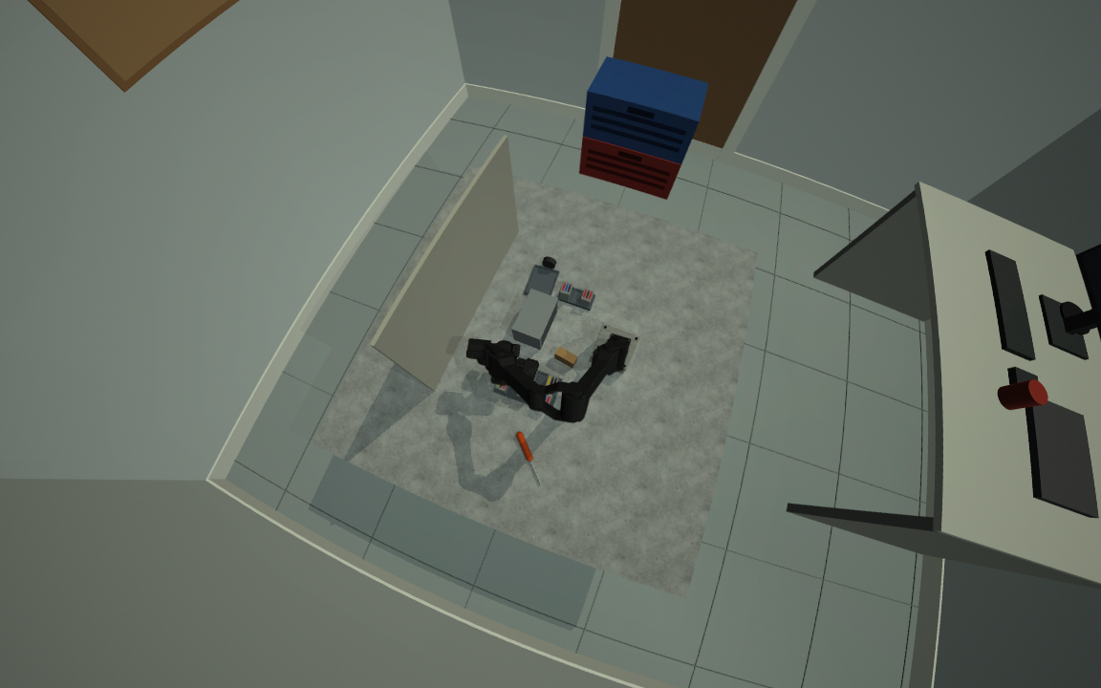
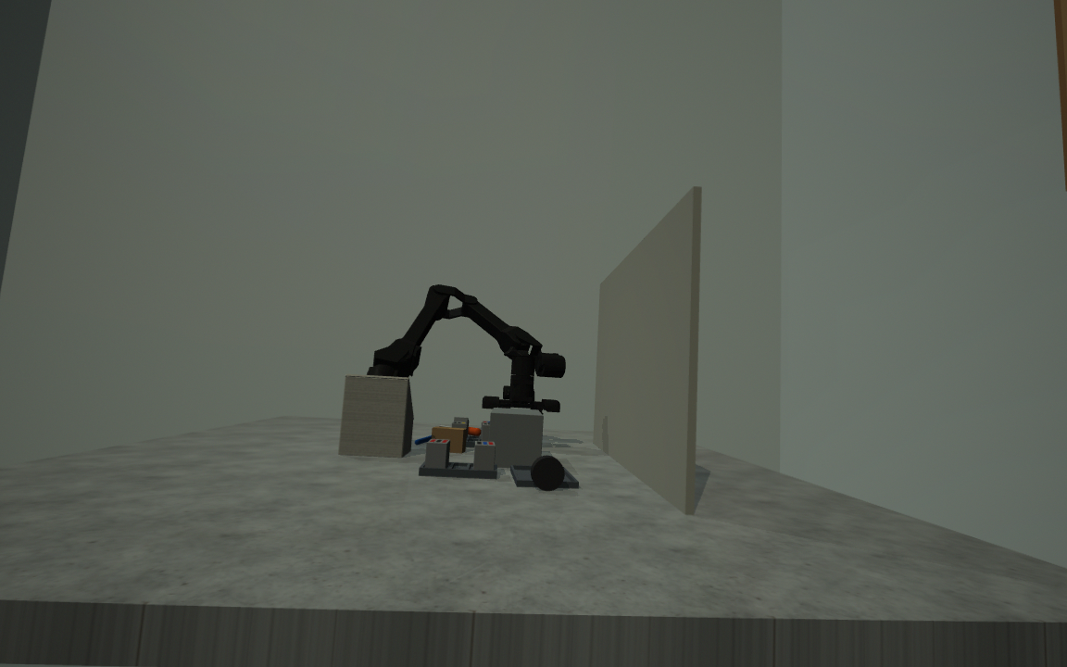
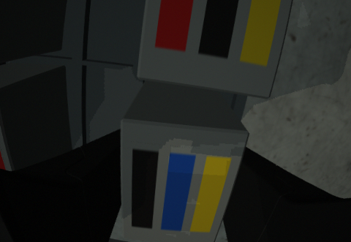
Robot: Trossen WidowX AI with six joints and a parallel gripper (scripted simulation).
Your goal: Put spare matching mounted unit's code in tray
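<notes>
The dark tray is 350 mm to the right of my gripper tip, 10 mm below it and 10 mm ahead of it. From my gripper tip the other things lie so: grey mounted unit 180 mm to the right, 30 mm above, 20 mm behind; then blue pen 220 mm behind, 40 mm to the left, 10 mm below; then tan cardboard box 160 mm behind, 100 mm to the right, 10 mm above.
</notes>
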